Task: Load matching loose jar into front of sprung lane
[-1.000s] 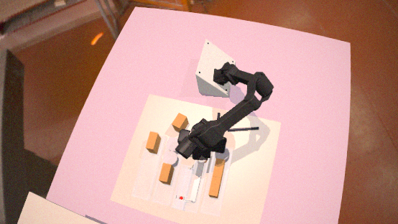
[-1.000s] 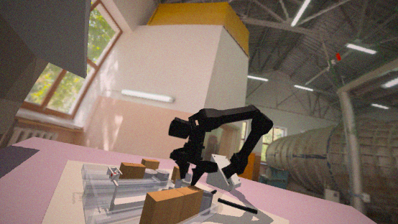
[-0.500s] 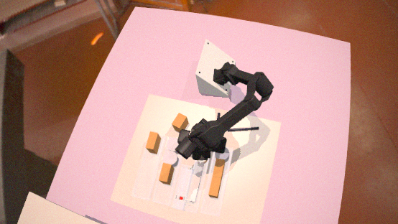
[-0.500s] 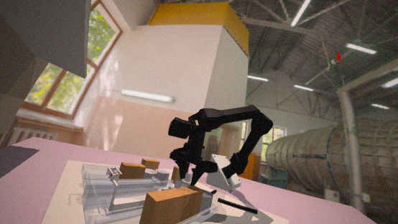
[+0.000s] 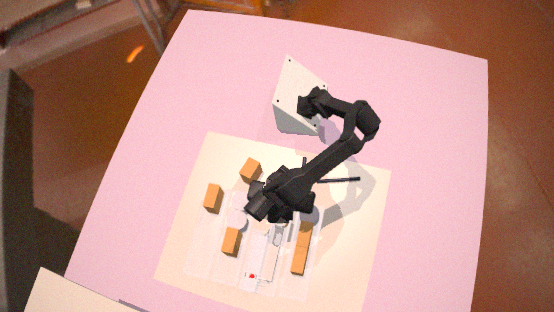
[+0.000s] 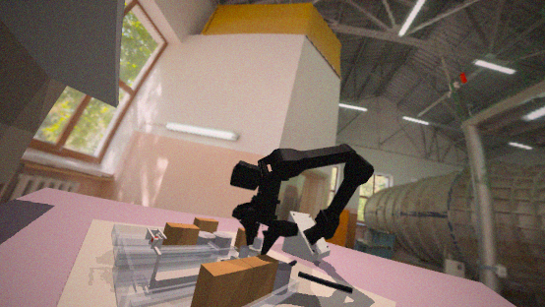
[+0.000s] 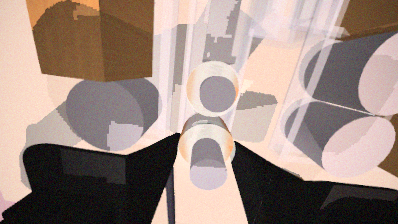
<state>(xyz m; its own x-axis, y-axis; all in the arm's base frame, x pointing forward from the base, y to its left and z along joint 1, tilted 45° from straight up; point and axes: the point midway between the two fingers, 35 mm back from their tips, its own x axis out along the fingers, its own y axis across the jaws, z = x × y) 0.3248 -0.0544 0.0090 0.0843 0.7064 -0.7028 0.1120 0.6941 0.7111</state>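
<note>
Now: the clear-walled sprung lane 150 mm ahead of my gripper tip, 40 mm to the right of it and 30 mm below it. Also, from my gripper tip: red mark (230 mm ahead, 60 mm to the right, 20 mm above).
</note>
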